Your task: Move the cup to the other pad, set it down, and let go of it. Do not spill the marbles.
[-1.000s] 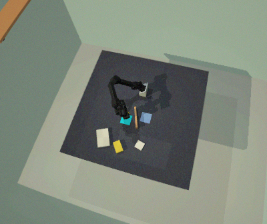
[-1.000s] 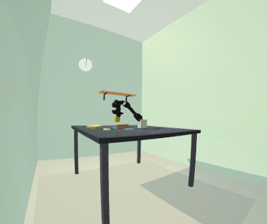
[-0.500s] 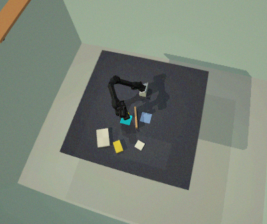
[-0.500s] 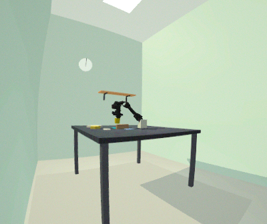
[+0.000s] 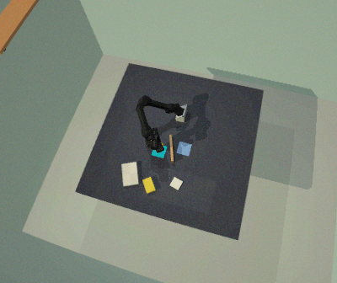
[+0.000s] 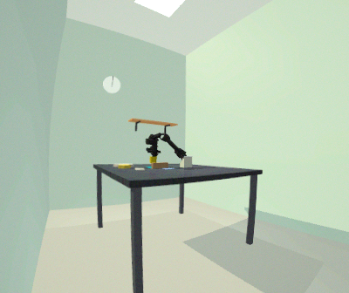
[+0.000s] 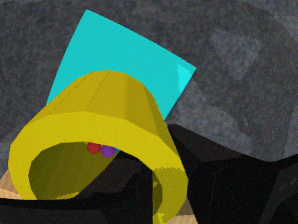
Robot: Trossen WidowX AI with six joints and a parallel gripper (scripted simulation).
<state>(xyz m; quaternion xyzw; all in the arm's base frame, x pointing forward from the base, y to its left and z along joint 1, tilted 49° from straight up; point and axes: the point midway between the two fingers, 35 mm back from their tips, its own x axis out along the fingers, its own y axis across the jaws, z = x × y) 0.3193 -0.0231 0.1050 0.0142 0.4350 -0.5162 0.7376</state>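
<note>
My gripper tip is now 80 mm above the cyan pad, 20 mm short of it and 10 mm to the right of it. Round my gripper tip: thin wooden bar 110 mm to the left, 60 mm below, 10 mm behind; light blue pad 200 mm to the left, 80 mm below, 50 mm behind; cup 20 mm to the left, 20 mm ahead.
</note>
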